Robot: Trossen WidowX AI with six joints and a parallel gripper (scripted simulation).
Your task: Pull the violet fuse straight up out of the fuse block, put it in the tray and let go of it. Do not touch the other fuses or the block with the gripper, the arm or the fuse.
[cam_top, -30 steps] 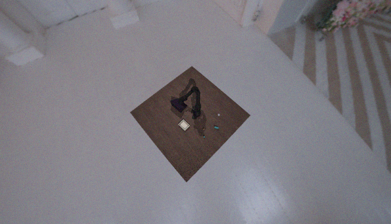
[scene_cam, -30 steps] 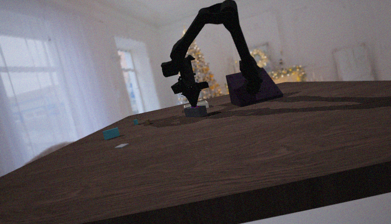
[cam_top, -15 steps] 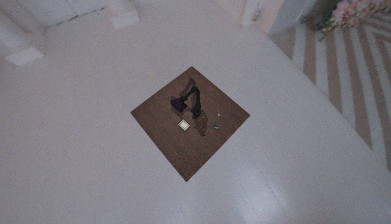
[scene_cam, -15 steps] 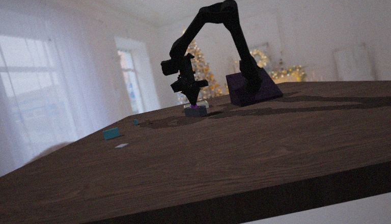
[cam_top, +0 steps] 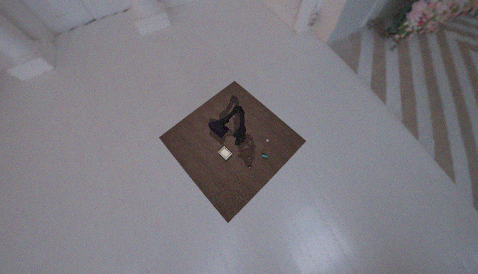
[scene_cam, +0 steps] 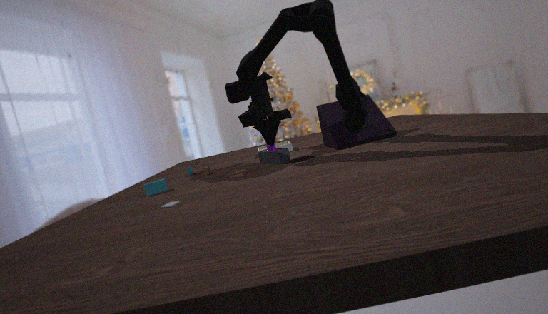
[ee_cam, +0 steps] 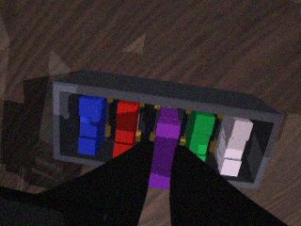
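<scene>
My gripper tip is now 2 cm past the tray, 22 cm to the left of it and 5 cm above it. Also, from my gripper tip: flat piece: 26 cm ahead, 24 cm to the left, 5 cm below; violet fuse: 1 cm below.
</scene>
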